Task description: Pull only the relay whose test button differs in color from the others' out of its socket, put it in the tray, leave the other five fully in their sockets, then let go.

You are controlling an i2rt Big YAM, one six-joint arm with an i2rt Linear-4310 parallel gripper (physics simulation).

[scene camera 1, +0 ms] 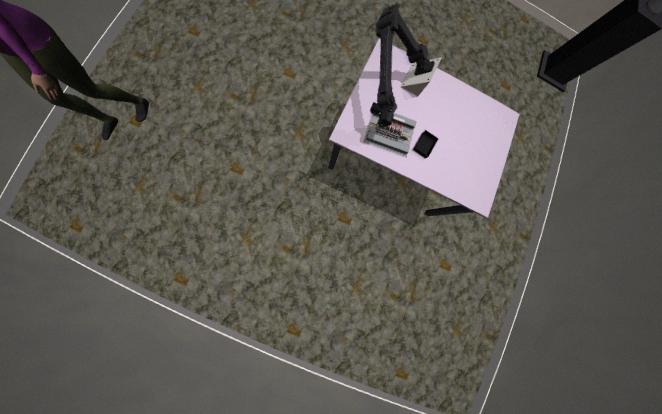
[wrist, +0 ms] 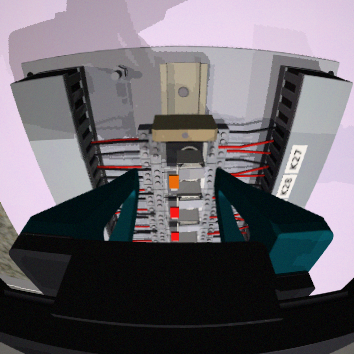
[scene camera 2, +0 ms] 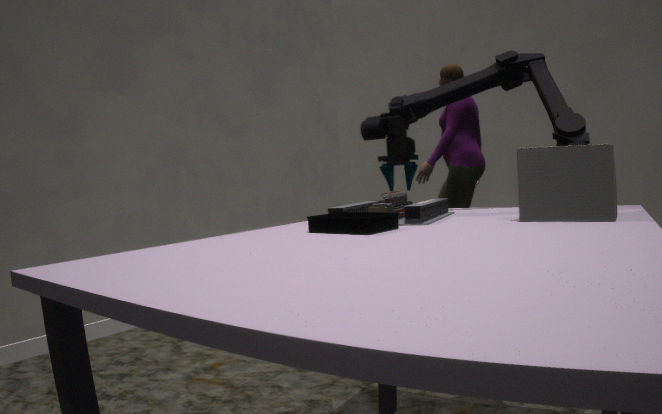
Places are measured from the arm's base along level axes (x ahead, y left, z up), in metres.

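Where they show: gripper, fingertip midpoint: [scene camera 1: 381, 123] [wrist: 176, 176] [scene camera 2: 400, 191]; arm's base, origin of the base link: [scene camera 1: 424, 69] [scene camera 2: 577, 174].
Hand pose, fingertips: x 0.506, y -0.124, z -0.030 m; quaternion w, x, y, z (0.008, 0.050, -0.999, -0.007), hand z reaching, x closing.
Observation:
Each offset is from my fingertips to the top centre of the thing. "spot": to the spot under its first point. Level surfaces: height alone.
In the wrist view a row of relays sits in sockets on a grey panel {dx -0.016, dy +0.089, dz -0.059 m} [wrist: 240, 75]. The relay with the orange test button {dx -0.007, dy +0.004, dz +0.000 m} [wrist: 173, 181] is second from the tan end block {dx -0.005, dy -0.015, dz -0.029 m} [wrist: 184, 128]. Relays with red buttons {dx -0.010, dy +0.031, dz +0.000 m} [wrist: 174, 212] {dx -0.013, dy +0.059, dz +0.000 m} [wrist: 175, 236] follow it. The button of the relay nearest the block {spot: dx -0.009, dy -0.007, dz -0.012 m} [wrist: 190, 157] cannot be made out, and the far end of the row is hidden behind my gripper. My gripper [wrist: 176, 176] [scene camera 2: 400, 190] is partly open and empty, pointing down, with its teal fingertips above and either side of the row. The black tray {dx -0.042, dy +0.350, dz -0.035 m} [scene camera 1: 425, 144] [scene camera 2: 350, 225] stands beside the panel, empty in scene camera 1.
Two slotted wire ducts {dx +0.081, dy +0.099, dz -0.027 m} [wrist: 37, 125] {dx -0.113, dy +0.078, dz -0.027 m} [wrist: 310, 115] flank the sockets, with red and black wires running across to them. The arm's pedestal [scene camera 1: 420, 75] [scene camera 2: 566, 182] stands on the pink table {dz -0.070 m} [scene camera 1: 470, 130] [scene camera 2: 350, 300]. A person [scene camera 1: 30, 30] [scene camera 2: 462, 130] stands away from the table.

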